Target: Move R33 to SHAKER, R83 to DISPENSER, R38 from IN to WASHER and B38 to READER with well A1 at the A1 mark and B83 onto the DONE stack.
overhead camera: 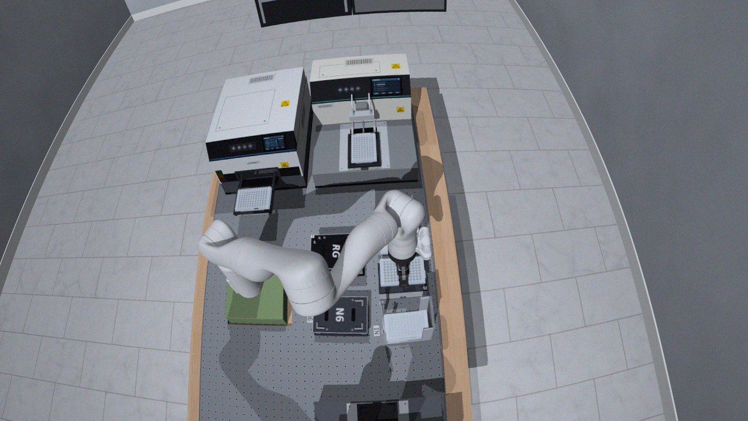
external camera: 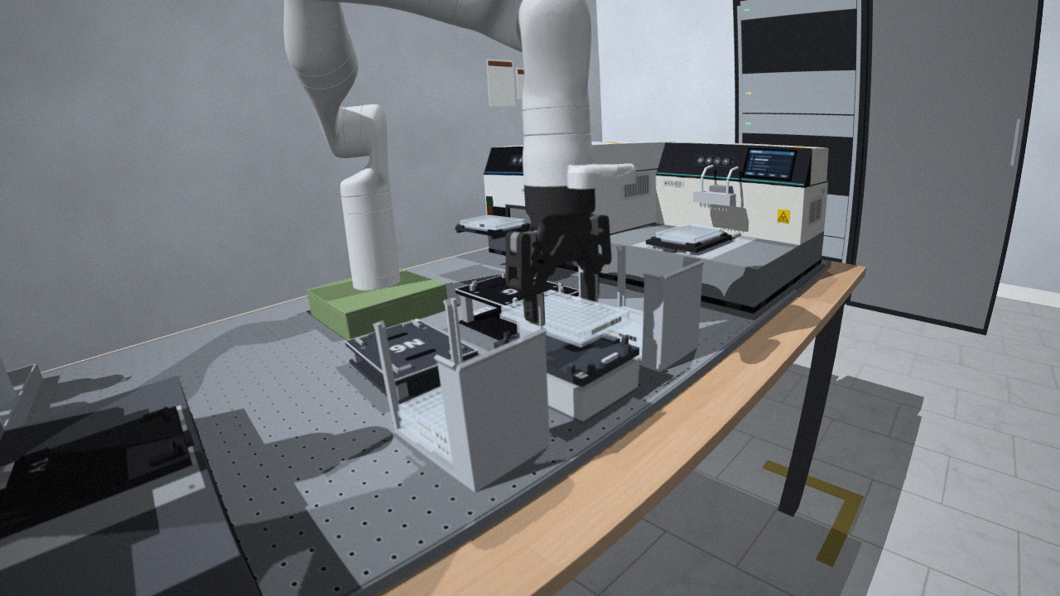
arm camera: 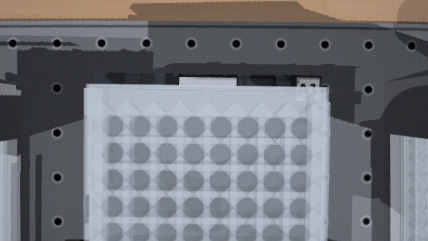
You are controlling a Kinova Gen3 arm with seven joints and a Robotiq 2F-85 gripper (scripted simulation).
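My hand is 10 mm above the plate R33. Also, from my hand: RG nest: 200 mm behind, 90 mm to the left, 50 mm below; then plate R38: 10 mm ahead, 150 mm to the right, 70 mm below; then plate B83: 150 mm to the left, 70 mm below.
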